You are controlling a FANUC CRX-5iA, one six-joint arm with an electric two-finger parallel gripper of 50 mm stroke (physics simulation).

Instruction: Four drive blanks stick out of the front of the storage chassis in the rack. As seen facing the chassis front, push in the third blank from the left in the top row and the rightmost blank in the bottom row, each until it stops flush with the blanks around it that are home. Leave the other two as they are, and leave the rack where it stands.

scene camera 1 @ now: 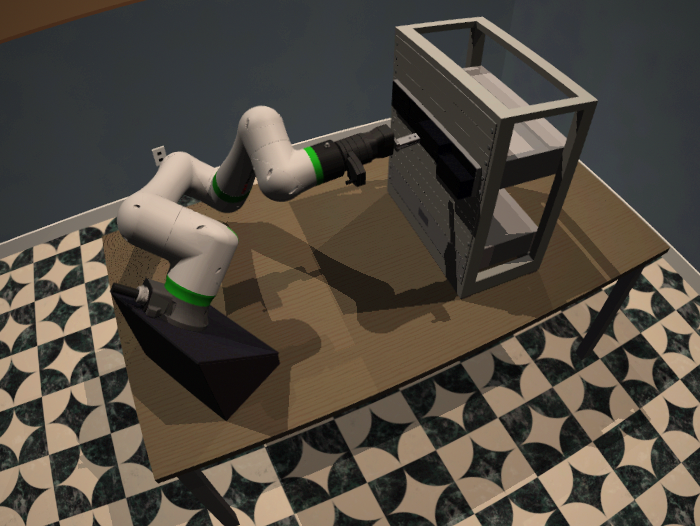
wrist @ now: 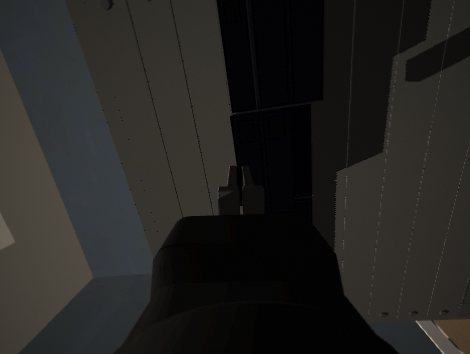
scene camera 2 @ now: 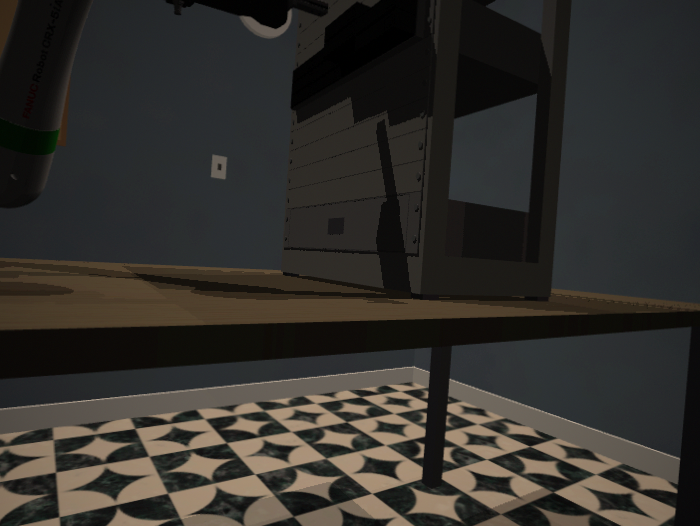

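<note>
The rack stands on the table with the dark storage chassis across its front. Two dark blocks of blanks stick out of the chassis in scene camera 1, an upper one near the middle and a lower one toward the near right end. Single blanks and their rows are too dark to tell apart there. My gripper is shut and empty, its fingertips pointing at the chassis front. Whether they touch a blank is hidden in the dark.
Light grey panels cover the rack front above and below the chassis. The arm's dark base block stands at the other end of the wooden table. A wall runs behind the rack.
</note>
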